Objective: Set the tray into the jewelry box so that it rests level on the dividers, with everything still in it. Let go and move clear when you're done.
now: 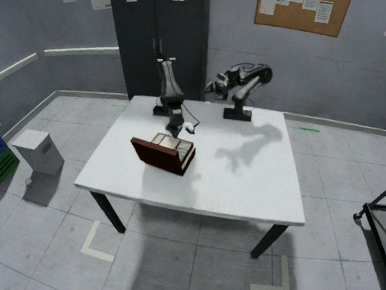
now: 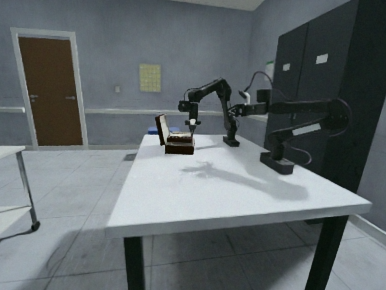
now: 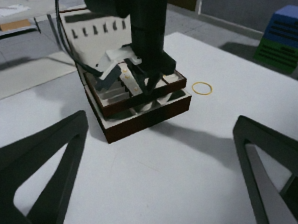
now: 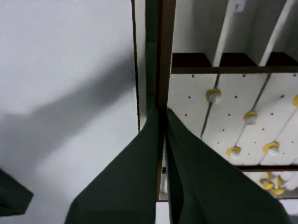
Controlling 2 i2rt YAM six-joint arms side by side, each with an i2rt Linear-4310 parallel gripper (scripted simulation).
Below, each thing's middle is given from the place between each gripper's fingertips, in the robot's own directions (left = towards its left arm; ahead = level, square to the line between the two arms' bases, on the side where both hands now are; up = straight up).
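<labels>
The tray (image 4: 241, 55) is 70 mm ahead of my right hand, 30 mm to the right of it and 20 mm below it. With the jewelry box (image 1: 160, 156), it's 10 mm above that same right hand, 90 mm ahead of it and 30 mm to the right of it.
From my left hand, the jewelry box is 210 mm to the right, 260 mm ahead and 160 mm below. And the tray, that's 240 mm ahead of my left hand, 190 mm below it and 200 mm to the right of it.
</labels>
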